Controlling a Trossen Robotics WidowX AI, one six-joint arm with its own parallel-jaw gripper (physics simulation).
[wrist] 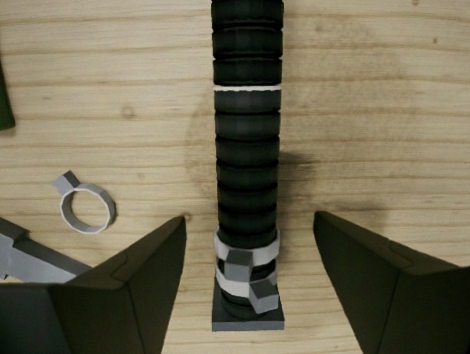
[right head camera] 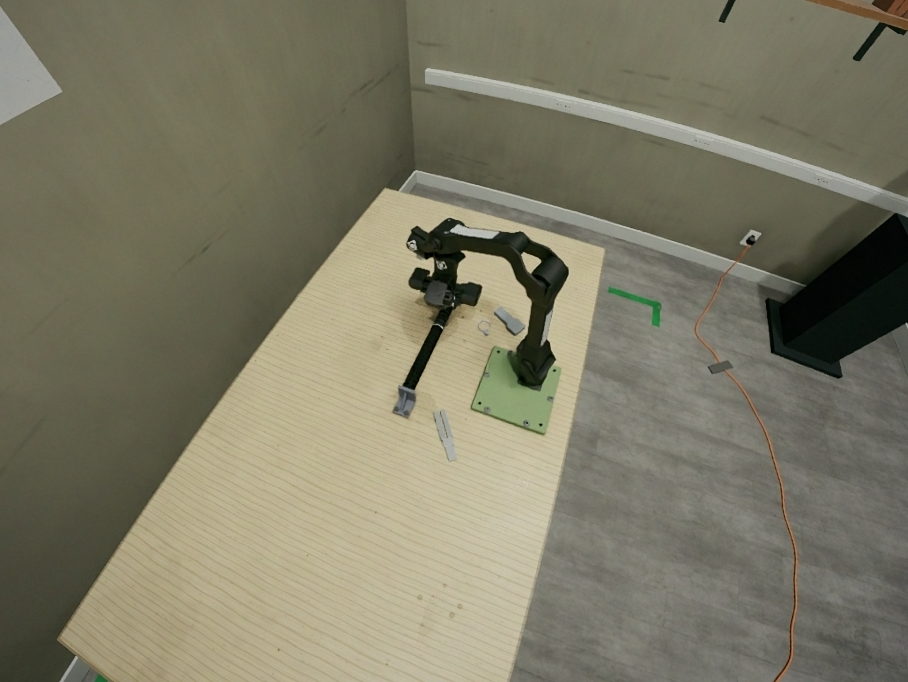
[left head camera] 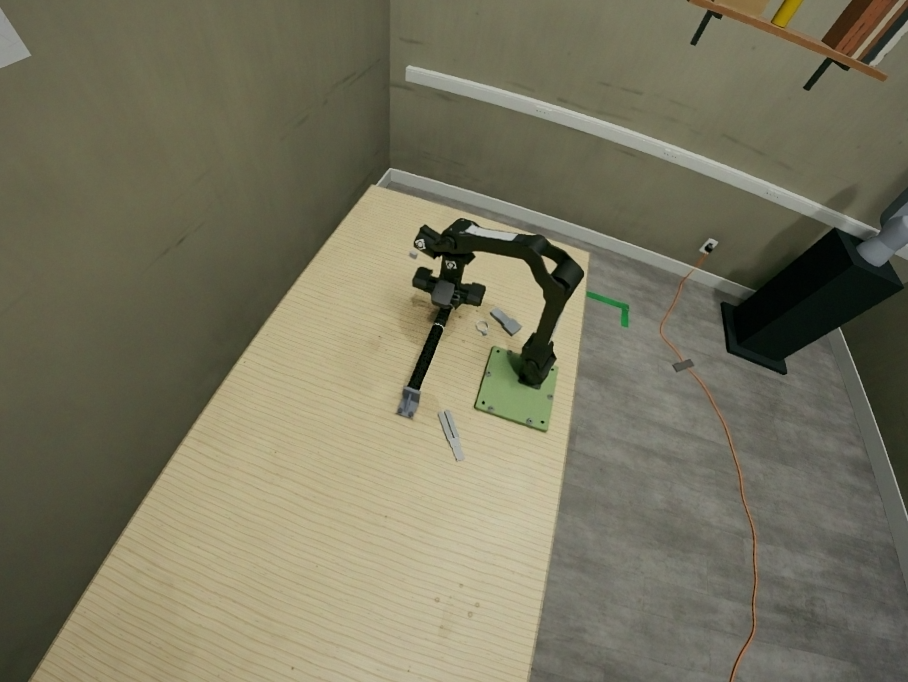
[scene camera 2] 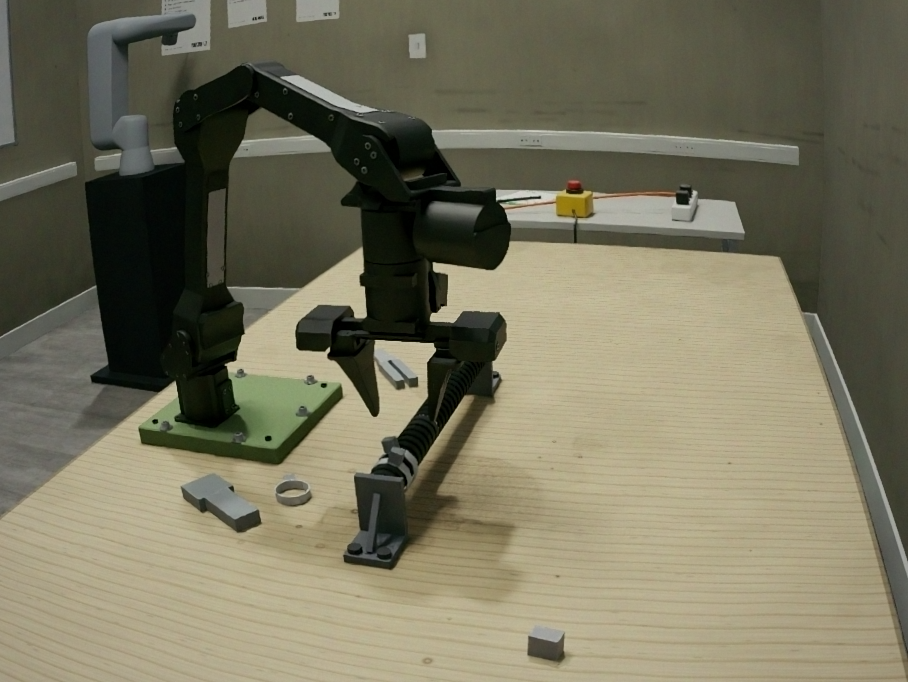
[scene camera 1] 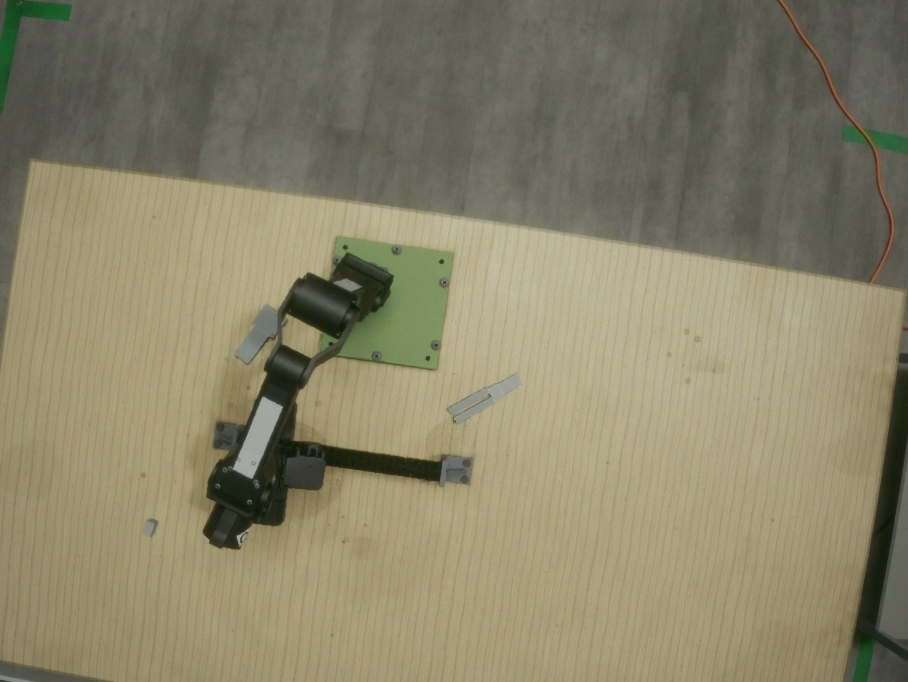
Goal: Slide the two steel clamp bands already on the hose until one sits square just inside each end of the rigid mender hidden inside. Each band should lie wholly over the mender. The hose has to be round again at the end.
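The black ribbed hose runs between two grey brackets and looks straight. One steel band and a second steel band sit close together near one end, beside the near bracket; their screw blocks are turned differently. A thin white line rings the hose farther along. My gripper is open and empty, above the hose near the bands, with a finger to each side in the wrist view. The mender inside is hidden.
A loose steel ring and a grey stepped block lie beside the hose. A forked grey tool lies near the far bracket. A small grey block lies apart. The arm stands on a green plate.
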